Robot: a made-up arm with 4 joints. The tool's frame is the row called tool.
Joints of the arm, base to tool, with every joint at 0 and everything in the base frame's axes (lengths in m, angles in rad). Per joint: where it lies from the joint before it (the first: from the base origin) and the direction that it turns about. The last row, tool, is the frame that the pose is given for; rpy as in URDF.
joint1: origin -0.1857 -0.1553 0.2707 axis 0 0 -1
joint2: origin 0.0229 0.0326 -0.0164 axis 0 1 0
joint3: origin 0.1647 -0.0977 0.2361 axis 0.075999 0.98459 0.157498
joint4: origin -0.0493 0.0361 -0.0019 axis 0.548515 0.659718 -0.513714
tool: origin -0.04 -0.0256 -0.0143 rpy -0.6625 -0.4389 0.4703
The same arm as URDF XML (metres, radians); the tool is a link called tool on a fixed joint. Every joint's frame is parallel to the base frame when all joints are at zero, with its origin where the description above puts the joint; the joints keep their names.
<robot name="arm">
  <link name="base_link"/>
  <link name="link1"/>
  <link name="link2"/>
  <link name="link3"/>
  <link name="link4"/>
  <link name="tool"/>
  <joint name="joint1" type="continuous">
    <parent link="base_link"/>
    <child link="link1"/>
    <origin xyz="-0.1857 -0.1553 0.2707"/>
    <axis xyz="0 0 -1"/>
  </joint>
  <joint name="joint2" type="continuous">
    <parent link="link1"/>
    <child link="link2"/>
    <origin xyz="0.0229 0.0326 -0.0164"/>
    <axis xyz="0 1 0"/>
  </joint>
  <joint name="joint3" type="continuous">
    <parent link="link2"/>
    <child link="link3"/>
    <origin xyz="0.1647 -0.0977 0.2361"/>
    <axis xyz="0.075999 0.98459 0.157498"/>
  </joint>
  <joint name="joint4" type="continuous">
    <parent link="link3"/>
    <child link="link4"/>
    <origin xyz="-0.0493 0.0361 -0.0019"/>
    <axis xyz="0.548515 0.659718 -0.513714"/>
  </joint>
  <joint name="tool_joint" type="fixed">
    <parent link="link4"/>
    <child link="tool"/>
    <origin xyz="-0.04 -0.0256 -0.0143" rpy="-0.6625 -0.4389 0.4703"/>
  </joint>
</robot>

